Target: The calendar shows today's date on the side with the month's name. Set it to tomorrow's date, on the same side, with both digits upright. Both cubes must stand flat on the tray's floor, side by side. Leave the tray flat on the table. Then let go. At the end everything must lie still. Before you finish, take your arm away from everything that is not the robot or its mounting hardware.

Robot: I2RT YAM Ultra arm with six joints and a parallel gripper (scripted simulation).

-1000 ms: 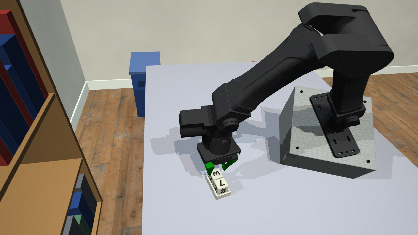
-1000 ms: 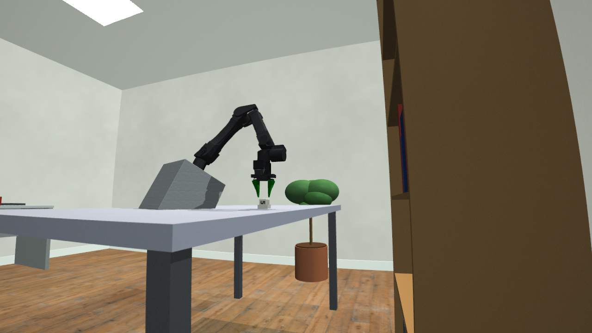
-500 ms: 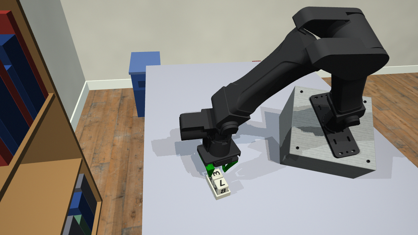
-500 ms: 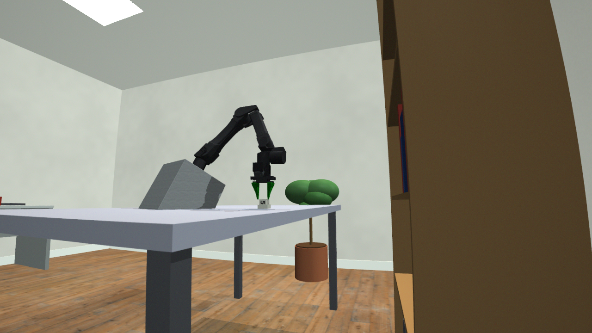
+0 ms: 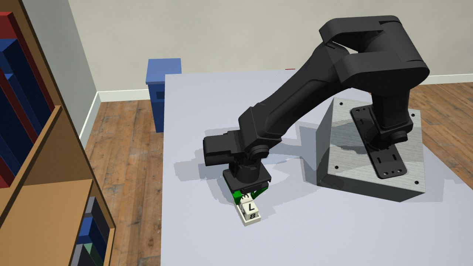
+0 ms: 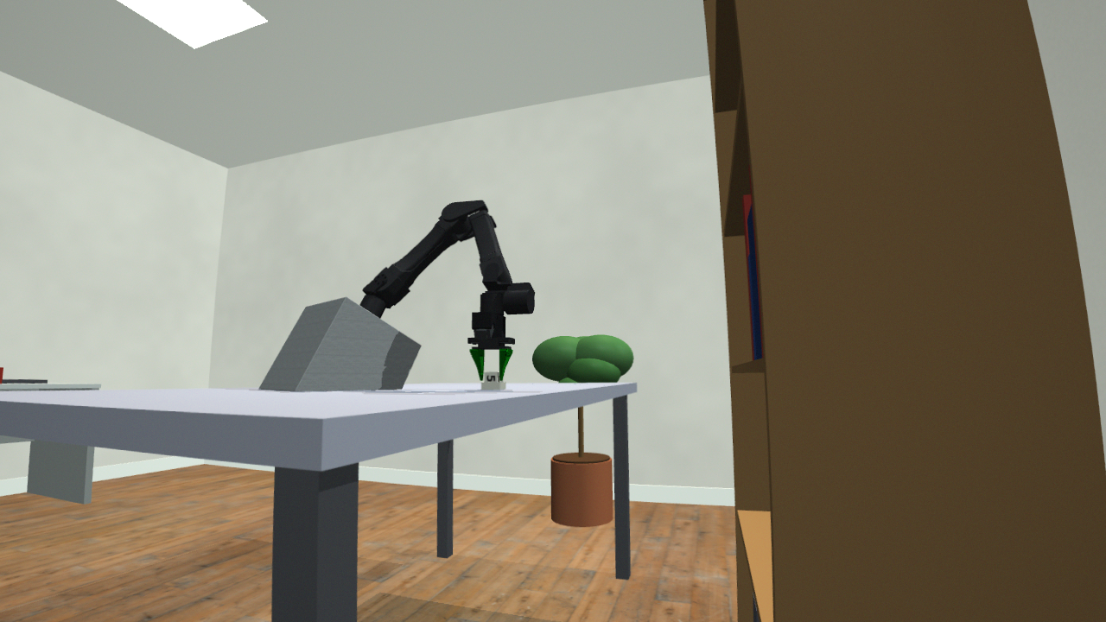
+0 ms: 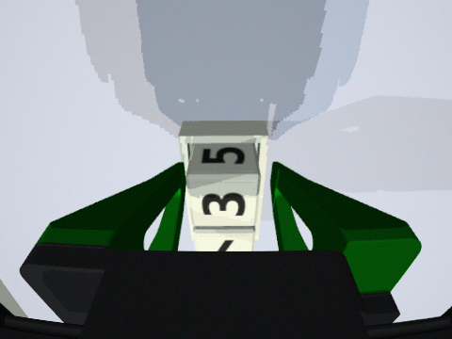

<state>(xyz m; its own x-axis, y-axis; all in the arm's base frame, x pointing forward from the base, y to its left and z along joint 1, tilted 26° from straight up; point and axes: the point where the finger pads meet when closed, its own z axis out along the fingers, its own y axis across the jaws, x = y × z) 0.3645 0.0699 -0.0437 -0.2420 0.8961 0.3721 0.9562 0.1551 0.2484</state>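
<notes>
The tray lies 2 cm to the left of my hand and 2 cm below it.
</notes>
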